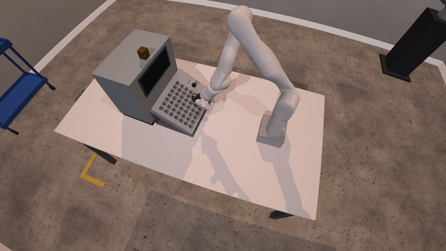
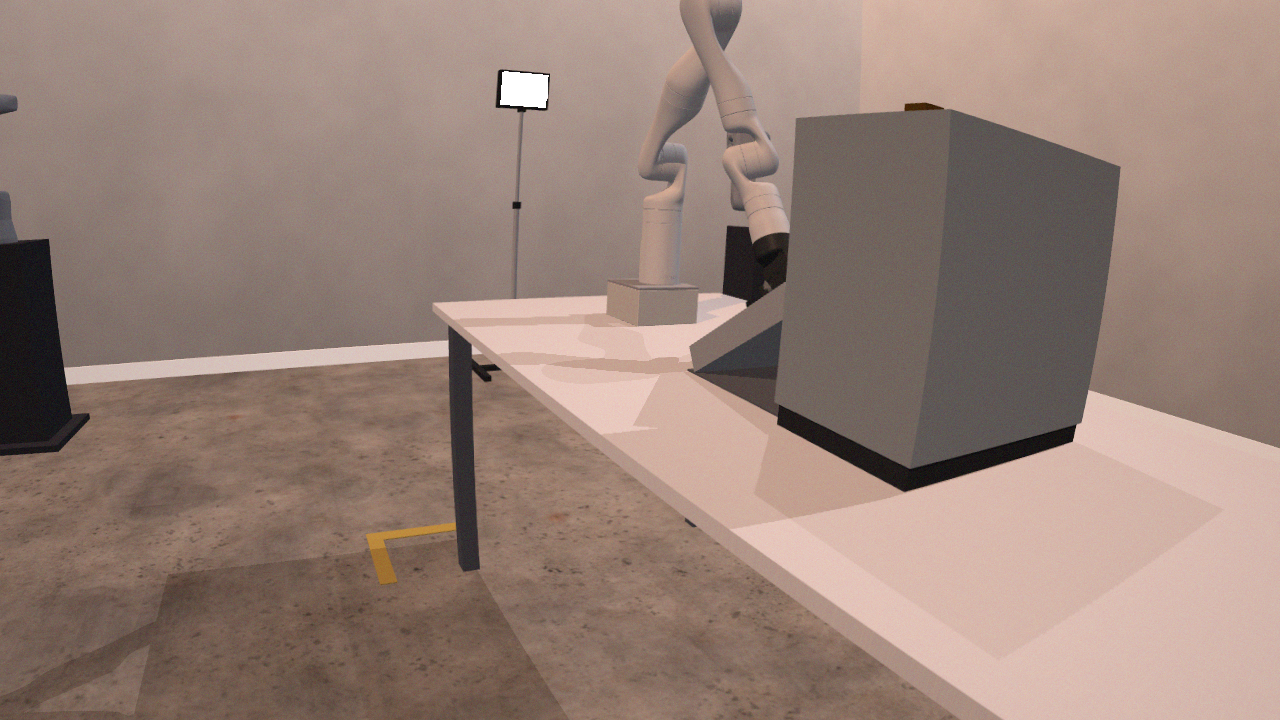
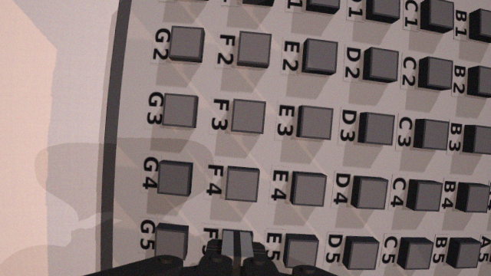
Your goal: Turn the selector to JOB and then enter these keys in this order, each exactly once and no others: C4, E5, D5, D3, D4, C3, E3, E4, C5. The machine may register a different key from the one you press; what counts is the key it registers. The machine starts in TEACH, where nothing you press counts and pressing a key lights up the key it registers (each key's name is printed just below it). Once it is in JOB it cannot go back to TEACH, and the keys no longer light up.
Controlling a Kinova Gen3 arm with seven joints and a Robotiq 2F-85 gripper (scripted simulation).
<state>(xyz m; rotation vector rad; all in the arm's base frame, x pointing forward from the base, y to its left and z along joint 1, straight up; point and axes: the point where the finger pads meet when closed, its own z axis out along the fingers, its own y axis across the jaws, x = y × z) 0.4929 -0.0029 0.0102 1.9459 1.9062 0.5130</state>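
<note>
My hand is 4 cm short of the key E5. From my hand the other things lie so: sloped keypad: 10 cm ahead, 2 cm to the right, 2 cm below; key E3: 7 cm to the left, 4 cm ahead; key D5: 7 cm ahead, 2 cm above.
</note>
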